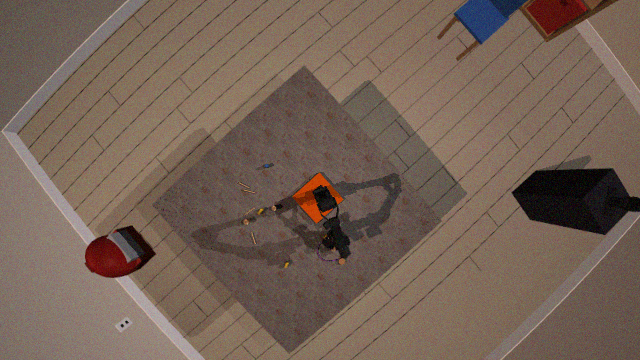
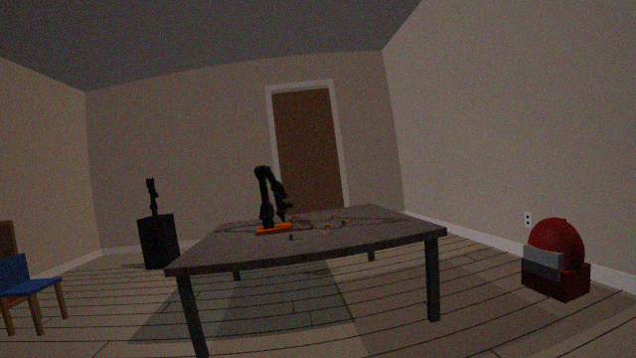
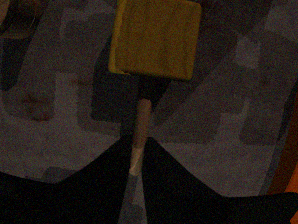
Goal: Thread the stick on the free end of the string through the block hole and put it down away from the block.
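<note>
Right now my gripper tip is 60 mm short of the purple string and 10 mm below it. Round my gripper tip: round wooden button: 180 mm to the left, 80 mm ahead; then blue piece: 570 mm to the right, 70 mm ahead, 10 mm above; then thin wooden stick: 40 mm ahead, 10 mm above.
</note>
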